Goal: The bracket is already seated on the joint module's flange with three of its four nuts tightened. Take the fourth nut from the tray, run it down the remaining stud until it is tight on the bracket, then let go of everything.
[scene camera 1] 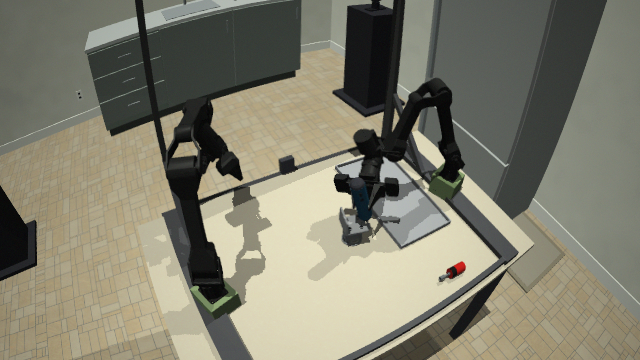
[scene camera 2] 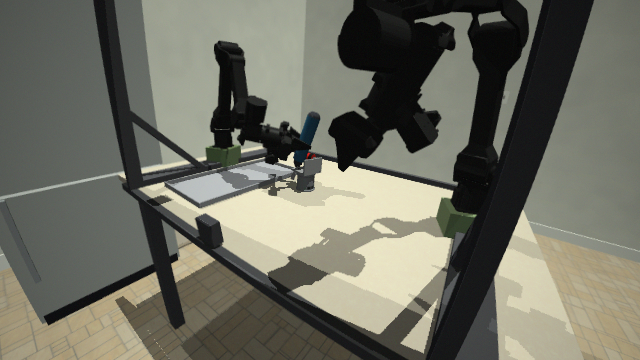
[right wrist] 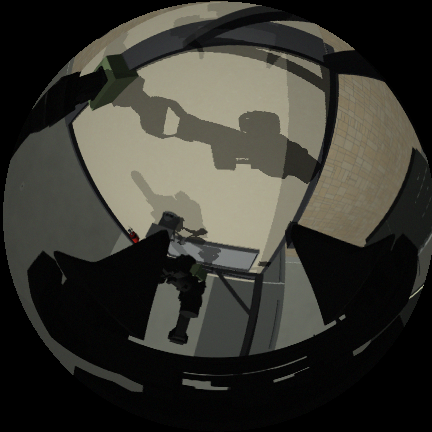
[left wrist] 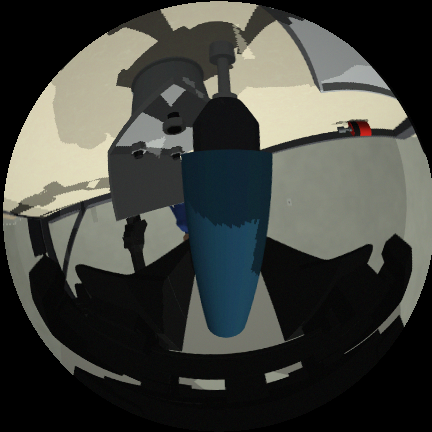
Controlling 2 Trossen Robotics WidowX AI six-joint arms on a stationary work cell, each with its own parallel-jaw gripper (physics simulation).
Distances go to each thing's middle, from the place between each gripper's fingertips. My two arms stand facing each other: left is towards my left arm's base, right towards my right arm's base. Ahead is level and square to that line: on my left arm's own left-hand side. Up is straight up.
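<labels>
Blue nut driver [left wrist: 226,179]: 26 cm to the left of my right hand, 25 cm ahead of it, 6 cm below it. Also measured from my right hand: grey tray [scene camera 1: 409,215], 48 cm to the left, 16 cm ahead, 20 cm below; grey socket [left wrist: 221,52], 30 cm to the left, 24 cm ahead, 16 cm below; joint module [left wrist: 152,75], 25 cm to the left, 24 cm ahead, 16 cm below.
Measured from my left hand: blue nut driver, 1 cm to the left, 1 cm behind, 1 cm below; grey tray, 23 cm to the left, 9 cm behind, 14 cm below; grey socket, 5 cm to the left, 1 cm behind, 10 cm below; joint module, 2 cm behind, 11 cm below.
</labels>
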